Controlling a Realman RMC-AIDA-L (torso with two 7-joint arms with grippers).
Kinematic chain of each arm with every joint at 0, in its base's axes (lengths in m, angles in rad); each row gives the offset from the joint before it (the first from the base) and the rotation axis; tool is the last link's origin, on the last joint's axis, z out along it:
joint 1: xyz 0 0 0.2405 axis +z
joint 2: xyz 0 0 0 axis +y
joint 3: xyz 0 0 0.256 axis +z
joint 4: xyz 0 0 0 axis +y
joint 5: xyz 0 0 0.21 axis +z
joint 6: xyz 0 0 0 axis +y
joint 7: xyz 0 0 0.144 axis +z
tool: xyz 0 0 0
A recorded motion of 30 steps. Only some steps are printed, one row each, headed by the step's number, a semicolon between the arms.
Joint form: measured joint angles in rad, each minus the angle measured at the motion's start. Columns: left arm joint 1, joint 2, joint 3, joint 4, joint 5, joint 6, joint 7; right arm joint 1, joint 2, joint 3, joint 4, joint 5, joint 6, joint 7.
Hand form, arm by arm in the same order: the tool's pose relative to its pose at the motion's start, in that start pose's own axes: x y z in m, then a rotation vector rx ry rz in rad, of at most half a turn. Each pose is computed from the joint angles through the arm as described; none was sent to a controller.
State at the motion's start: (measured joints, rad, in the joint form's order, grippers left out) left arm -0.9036 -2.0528 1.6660 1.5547 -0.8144 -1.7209 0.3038; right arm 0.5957 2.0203 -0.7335 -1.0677 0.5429 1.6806 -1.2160
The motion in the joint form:
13: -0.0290 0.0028 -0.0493 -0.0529 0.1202 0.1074 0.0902; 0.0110 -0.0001 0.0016 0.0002 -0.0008 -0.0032 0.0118
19: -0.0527 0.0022 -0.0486 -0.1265 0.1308 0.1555 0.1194; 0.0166 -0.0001 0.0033 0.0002 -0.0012 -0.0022 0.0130
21: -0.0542 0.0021 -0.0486 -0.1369 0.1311 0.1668 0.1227; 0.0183 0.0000 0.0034 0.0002 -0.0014 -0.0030 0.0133
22: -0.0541 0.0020 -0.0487 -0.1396 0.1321 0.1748 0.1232; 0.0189 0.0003 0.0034 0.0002 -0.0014 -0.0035 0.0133
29: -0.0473 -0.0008 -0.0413 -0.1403 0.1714 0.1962 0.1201; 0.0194 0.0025 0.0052 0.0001 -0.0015 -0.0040 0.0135
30: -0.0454 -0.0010 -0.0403 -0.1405 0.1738 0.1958 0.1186; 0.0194 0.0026 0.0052 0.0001 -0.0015 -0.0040 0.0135
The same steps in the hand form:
13: 0.0121 -0.0327 -0.0055 0.1495 0.0647 0.0332; -0.0048 -0.0006 -0.0004 0.0041 -0.0048 0.0027
19: 0.0155 -0.0421 0.0024 0.1606 0.0601 0.0370; -0.0071 -0.0006 -0.0007 0.0039 -0.0070 -0.0002
21: 0.0160 -0.0437 0.0037 0.1624 0.0636 0.0353; -0.0079 -0.0007 -0.0007 0.0047 -0.0078 -0.0015
22: 0.0166 -0.0446 0.0040 0.1656 0.0688 0.0343; -0.0082 -0.0007 -0.0006 0.0049 -0.0082 -0.0020
29: 0.0152 -0.0496 0.0055 0.2046 0.0666 0.0306; -0.0085 -0.0002 0.0000 0.0038 -0.0103 -0.0010
30: 0.0143 -0.0499 0.0060 0.2058 0.0641 0.0279; -0.0085 -0.0002 0.0000 0.0037 -0.0103 -0.0010

